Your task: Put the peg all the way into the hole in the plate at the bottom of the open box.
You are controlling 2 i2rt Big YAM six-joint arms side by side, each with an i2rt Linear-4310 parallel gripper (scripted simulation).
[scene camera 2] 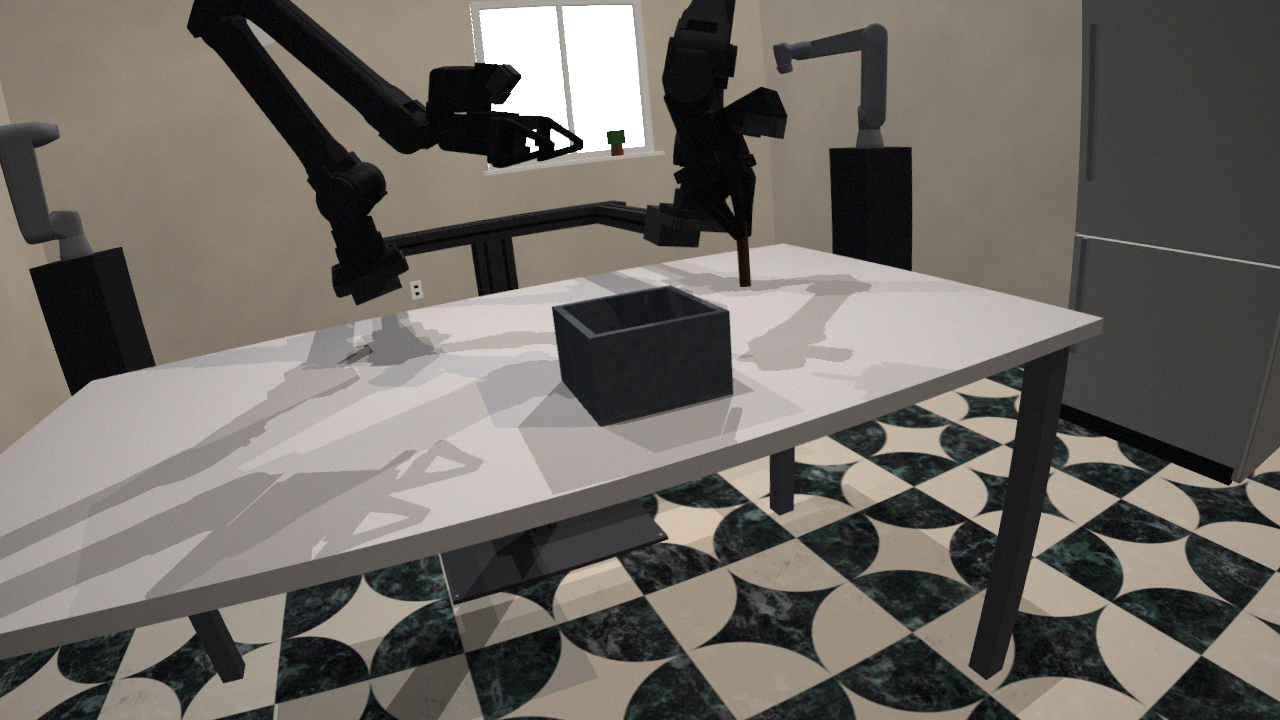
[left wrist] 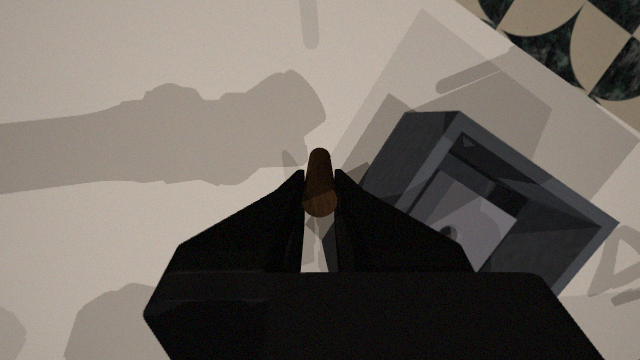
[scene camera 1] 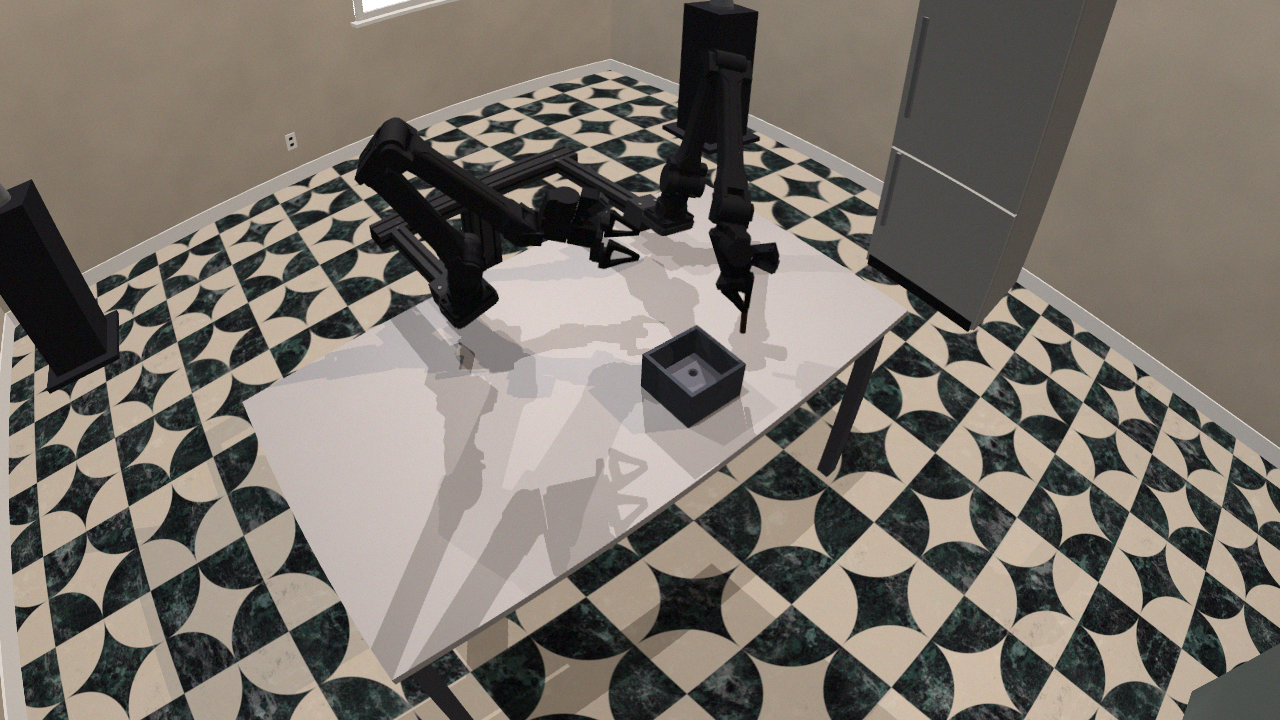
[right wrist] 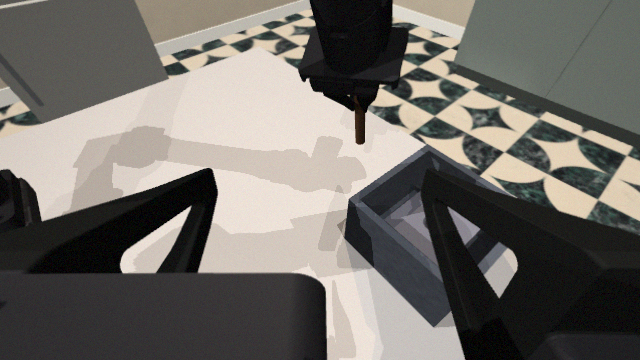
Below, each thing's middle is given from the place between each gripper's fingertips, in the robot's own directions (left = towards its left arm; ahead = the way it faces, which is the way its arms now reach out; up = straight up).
Right now the pale plate (scene camera 1: 693, 372) is 10 mm ahead of my left hand (scene camera 2: 743, 238), 150 mm to the right of it and 120 mm below it. Round my left hand: brown peg (left wrist: 319, 199): 30 mm below; then dark box (scene camera 2: 663, 362): 10 mm ahead, 150 mm to the right, 140 mm below.
The brown peg lies 19 cm ahead of my right hand (scene camera 2: 569, 146), 16 cm to the left of it and 15 cm below it. The rest, counted from my right hand: dark box (27 cm below, 20 cm ahead, 2 cm to the left); pale plate (25 cm below, 20 cm ahead, 2 cm to the left).
